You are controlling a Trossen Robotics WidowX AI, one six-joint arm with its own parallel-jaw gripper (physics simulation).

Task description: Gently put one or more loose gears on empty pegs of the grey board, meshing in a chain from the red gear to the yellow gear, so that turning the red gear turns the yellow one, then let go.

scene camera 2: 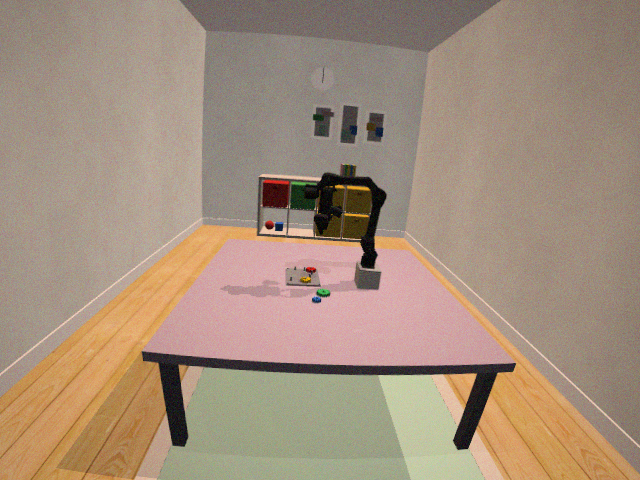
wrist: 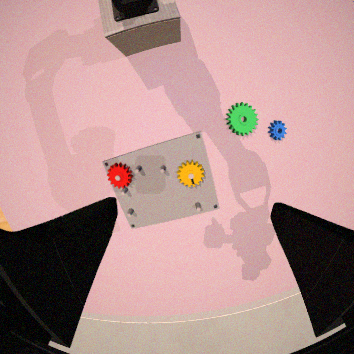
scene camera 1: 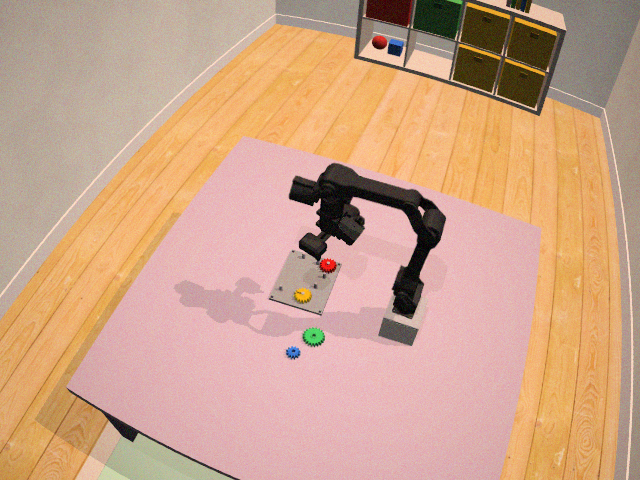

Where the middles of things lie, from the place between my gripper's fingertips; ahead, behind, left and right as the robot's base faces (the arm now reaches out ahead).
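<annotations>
My gripper's 20 mm past the green gear [wrist: 238, 110] now, 110 mm to the right of it and 260 mm above it. Then there's the grey board [scene camera 1: 297, 273], which is 80 mm ahead of my hand, 70 mm to the right of it and 270 mm below it.
</annotations>
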